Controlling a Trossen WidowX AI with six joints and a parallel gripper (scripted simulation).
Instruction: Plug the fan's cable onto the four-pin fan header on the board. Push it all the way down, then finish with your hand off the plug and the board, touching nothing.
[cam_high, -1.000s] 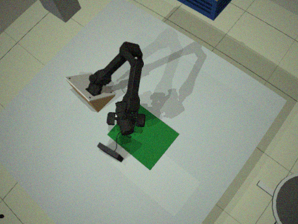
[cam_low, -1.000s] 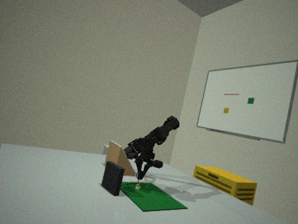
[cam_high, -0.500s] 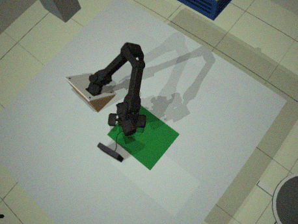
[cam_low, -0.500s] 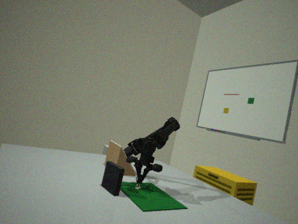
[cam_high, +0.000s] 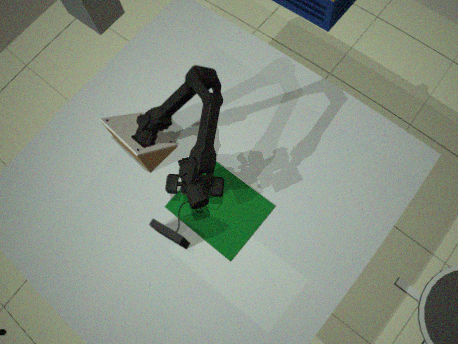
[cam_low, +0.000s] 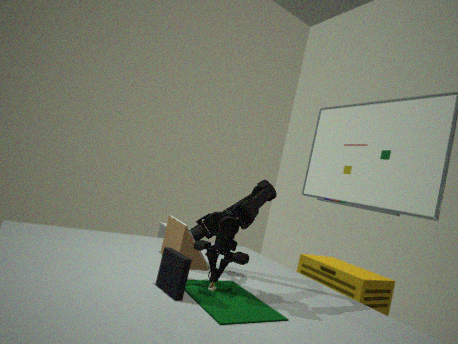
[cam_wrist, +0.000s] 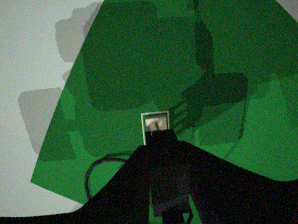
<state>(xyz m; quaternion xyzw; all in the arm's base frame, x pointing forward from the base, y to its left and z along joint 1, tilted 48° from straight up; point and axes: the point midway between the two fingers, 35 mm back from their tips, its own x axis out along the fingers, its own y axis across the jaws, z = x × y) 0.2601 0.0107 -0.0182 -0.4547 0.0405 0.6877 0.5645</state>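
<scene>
My gripper tip is 40 mm above the cream four-pin header and 10 mm to the left of it. The rest, counted from my gripper tip: green board 80 mm ahead, 60 mm below, 10 mm to the left; dark fan plug 10 mm to the right, 10 mm above; dark flat fan 160 mm to the right, 30 mm ahead, 20 mm above.
</scene>
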